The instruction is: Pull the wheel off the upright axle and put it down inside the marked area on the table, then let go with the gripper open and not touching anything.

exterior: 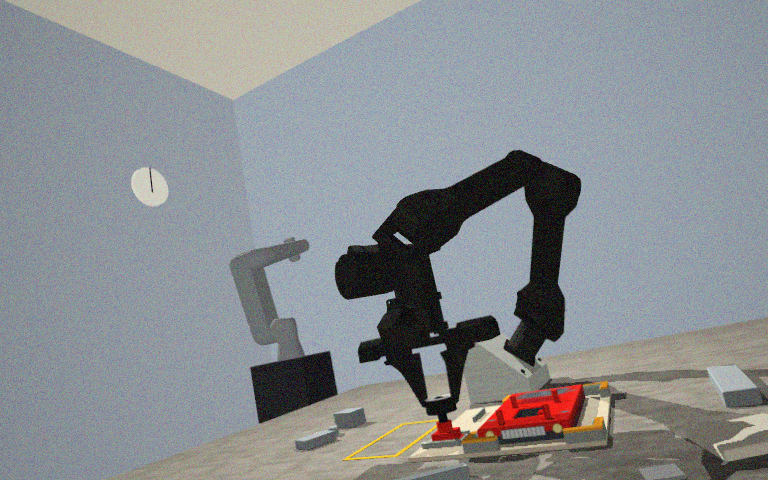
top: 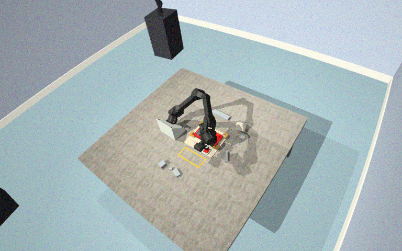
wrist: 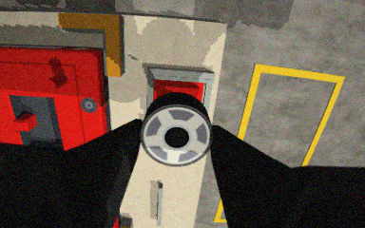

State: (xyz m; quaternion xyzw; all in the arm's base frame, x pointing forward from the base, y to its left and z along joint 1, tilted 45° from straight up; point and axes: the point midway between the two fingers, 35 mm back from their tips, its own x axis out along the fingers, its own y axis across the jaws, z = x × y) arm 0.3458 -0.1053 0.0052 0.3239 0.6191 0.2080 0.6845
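Now: gripper tip 2 cm above the upright axle. Round my gripper tip: wheel (right at my gripper tip); then cream slab (31 cm to the left, 13 cm ahead, 5 cm below).
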